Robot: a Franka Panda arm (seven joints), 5 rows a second.
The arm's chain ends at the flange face. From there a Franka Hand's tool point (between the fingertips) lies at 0.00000 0.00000 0.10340 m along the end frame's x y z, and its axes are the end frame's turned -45 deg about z.
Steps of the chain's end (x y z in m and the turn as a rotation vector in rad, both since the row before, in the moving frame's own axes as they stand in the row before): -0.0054 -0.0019 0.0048 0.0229 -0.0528 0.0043; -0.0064 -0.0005 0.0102 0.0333 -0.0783 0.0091; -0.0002 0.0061 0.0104 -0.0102 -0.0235 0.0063
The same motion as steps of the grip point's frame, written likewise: -0.0046 -0.0107 0.0046 0.0535 -0.0211 0.0043; -0.0074 -0.0130 0.0098 0.0789 -0.0318 0.0091; -0.0069 0.0032 0.0104 0.0094 -0.0238 0.0063
